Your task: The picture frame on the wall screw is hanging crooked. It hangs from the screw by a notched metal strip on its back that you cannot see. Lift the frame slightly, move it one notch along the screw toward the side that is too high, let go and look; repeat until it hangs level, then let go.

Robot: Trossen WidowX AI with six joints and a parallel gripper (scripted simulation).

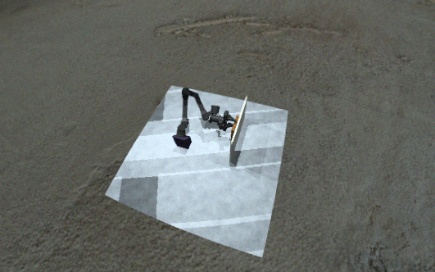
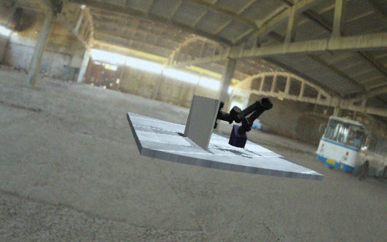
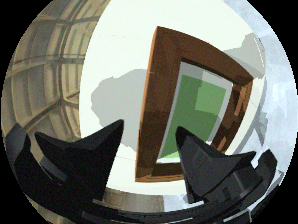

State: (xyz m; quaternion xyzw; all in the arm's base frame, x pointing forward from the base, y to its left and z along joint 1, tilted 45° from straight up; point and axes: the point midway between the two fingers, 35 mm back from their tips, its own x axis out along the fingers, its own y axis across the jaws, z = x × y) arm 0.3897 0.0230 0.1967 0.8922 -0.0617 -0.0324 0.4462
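Now: the picture frame 50 mm below my gripper tip, 10 mm to the right of it and 10 mm ahead of it. From my gripper tip the other things lie so: wall panel (60 mm below, 20 mm ahead).
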